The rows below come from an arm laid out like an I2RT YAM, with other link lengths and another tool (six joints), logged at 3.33 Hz.
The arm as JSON. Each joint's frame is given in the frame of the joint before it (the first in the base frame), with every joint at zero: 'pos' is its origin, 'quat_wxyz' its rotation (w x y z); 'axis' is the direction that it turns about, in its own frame. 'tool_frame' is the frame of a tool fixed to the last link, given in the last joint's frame.
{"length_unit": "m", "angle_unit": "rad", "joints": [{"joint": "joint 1", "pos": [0.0, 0.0, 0.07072], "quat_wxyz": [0.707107, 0.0, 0.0, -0.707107], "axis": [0.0, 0.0, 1.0]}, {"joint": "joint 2", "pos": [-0.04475, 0.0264, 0.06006], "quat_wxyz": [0.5, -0.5, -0.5, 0.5], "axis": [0.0, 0.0, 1.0]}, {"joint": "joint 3", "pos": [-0.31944, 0.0, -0.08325], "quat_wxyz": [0.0, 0.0, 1.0, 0.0], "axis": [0.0, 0.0, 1.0]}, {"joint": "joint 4", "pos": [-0.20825, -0.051, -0.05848], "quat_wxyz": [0.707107, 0.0, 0.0, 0.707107], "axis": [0.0, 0.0, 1.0]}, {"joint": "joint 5", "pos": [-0.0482, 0.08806, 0.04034], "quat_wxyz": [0.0, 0.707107, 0.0, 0.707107], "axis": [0.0, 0.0, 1.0]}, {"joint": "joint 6", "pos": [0.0, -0.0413, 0.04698], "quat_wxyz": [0.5, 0.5, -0.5, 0.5], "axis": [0.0, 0.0, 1.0]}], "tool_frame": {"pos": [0.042, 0.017, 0.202], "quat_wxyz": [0.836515, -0.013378, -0.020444, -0.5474]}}
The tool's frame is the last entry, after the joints.
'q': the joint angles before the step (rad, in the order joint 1, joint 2, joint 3, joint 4, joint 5, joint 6). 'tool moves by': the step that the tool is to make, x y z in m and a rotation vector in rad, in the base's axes. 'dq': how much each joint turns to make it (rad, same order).
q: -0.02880 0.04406 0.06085 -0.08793 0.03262 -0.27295
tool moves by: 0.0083 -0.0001 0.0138 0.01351 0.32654 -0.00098
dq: -0.00115 0.47481 0.33717 -0.18928 -0.00106 0.00375
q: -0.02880 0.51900 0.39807 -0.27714 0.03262 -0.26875
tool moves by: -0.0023 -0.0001 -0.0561 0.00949 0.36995 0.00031
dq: -0.00021 0.38100 0.12392 -0.11295 0.00023 -0.00129
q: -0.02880 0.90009 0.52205 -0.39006 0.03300 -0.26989
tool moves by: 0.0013 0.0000 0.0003 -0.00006 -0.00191 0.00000
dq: 0.00036 0.00362 -0.00022 0.00574 0.00027 0.00025
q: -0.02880 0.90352 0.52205 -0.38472 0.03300 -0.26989
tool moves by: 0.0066 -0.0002 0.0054 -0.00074 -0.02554 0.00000
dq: -0.00008 -0.00001 -0.00005 0.02559 -0.00006 -0.00006
